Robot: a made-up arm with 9 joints. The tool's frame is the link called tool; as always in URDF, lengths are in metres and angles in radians.
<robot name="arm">
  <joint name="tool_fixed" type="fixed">
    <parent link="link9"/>
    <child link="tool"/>
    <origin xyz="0.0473 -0.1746 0.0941" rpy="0 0 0"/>
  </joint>
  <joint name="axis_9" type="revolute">
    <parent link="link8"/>
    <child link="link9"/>
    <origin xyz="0.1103 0.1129 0.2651" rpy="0 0 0"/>
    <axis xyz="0 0 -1"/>
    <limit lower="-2.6" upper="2.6" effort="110" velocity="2.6"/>
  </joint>
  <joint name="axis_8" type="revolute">
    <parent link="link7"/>
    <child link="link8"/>
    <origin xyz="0.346 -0.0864 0.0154" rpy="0 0 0"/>
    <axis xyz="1 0 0"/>
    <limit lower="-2.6" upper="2.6" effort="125" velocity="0.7"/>
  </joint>
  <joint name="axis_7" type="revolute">
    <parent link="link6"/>
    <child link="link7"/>
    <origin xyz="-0.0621 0.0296 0.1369" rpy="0 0 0"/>
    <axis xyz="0 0 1"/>
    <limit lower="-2.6" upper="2.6" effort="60" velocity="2.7"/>
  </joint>
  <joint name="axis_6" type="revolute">
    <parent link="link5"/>
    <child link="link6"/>
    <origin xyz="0.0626 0.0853 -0.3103" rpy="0 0 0"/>
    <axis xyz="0 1 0"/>
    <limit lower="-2.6" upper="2.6" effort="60" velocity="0.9"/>
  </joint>
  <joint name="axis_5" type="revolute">
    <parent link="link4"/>
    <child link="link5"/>
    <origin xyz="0.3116 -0.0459 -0.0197" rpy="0 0 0"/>
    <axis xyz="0 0 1"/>
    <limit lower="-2.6" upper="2.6" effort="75" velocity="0.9"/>
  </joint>
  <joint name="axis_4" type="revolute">
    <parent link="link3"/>
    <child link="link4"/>
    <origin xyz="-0.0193 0.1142 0.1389" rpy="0 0 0"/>
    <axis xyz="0 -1 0"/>
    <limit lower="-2.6" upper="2.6" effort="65" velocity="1.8"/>
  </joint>
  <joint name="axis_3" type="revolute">
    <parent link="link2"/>
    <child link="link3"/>
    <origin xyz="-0.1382 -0.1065 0.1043" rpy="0 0 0"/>
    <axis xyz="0 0 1"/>
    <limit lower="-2.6" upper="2.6" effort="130" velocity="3.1"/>
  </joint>
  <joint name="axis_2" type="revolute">
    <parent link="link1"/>
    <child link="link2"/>
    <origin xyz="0.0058 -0.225 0.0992" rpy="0 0 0"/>
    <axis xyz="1 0 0"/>
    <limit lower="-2.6" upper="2.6" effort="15" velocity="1.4"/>
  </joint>
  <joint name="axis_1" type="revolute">
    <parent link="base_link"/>
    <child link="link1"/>
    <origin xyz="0 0 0.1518" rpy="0 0 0"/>
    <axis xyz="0 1 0"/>
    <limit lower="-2.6" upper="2.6" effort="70" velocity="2.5"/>
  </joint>
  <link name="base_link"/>
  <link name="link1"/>
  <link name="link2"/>
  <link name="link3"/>
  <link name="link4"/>
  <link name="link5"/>
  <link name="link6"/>
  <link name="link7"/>
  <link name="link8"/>
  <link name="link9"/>
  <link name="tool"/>
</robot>
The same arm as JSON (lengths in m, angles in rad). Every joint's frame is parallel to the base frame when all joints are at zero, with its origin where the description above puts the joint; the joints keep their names.
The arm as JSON. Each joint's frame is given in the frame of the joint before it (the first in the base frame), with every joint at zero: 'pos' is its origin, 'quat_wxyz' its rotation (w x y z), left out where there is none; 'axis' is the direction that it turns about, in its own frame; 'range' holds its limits. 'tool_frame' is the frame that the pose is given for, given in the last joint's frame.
{"length_unit": "m", "angle_unit": "rad", "joints": [
  {"joint": "axis_1", "pos": [0.0, 0.0, 0.1518], "axis": [0.0, 1.0, 0.0], "range": [-2.6, 2.6]},
  {"joint": "axis_2", "pos": [0.0058, -0.225, 0.0992], "axis": [1.0, 0.0, 0.0], "range": [-2.6, 2.6]},
  {"joint": "axis_3", "pos": [-0.1382, -0.1065, 0.1043], "axis": [0.0, 0.0, 1.0], "range": [-2.6, 2.6]},
  {"joint": "axis_4", "pos": [-0.0193, 0.1142, 0.1389], "axis": [0.0, -1.0, 0.0], "range": [-2.6, 2.6]},
  {"joint": "axis_5", "pos": [0.3116, -0.0459, -0.0197], "axis": [0.0, 0.0, 1.0], "range": [-2.6, 2.6]},
  {"joint": "axis_6", "pos": [0.0626, 0.0853, -0.3103], "axis": [0.0, 1.0, 0.0], "range": [-2.6, 2.6]},
  {"joint": "axis_7", "pos": [-0.0621, 0.0296, 0.1369], "axis": [0.0, 0.0, 1.0], "range": [-2.6, 2.6]},
  {"joint": "axis_8", "pos": [0.346, -0.0864, 0.0154], "axis": [1.0, 0.0, 0.0], "range": [-2.6, 2.6]},
  {"joint": "axis_9", "pos": [0.1103, 0.1129, 0.2651], "axis": [0.0, 0.0, -1.0], "range": [-2.6, 2.6]}
], "tool_frame": {"pos": [0.0473, -0.1746, 0.0941]}}

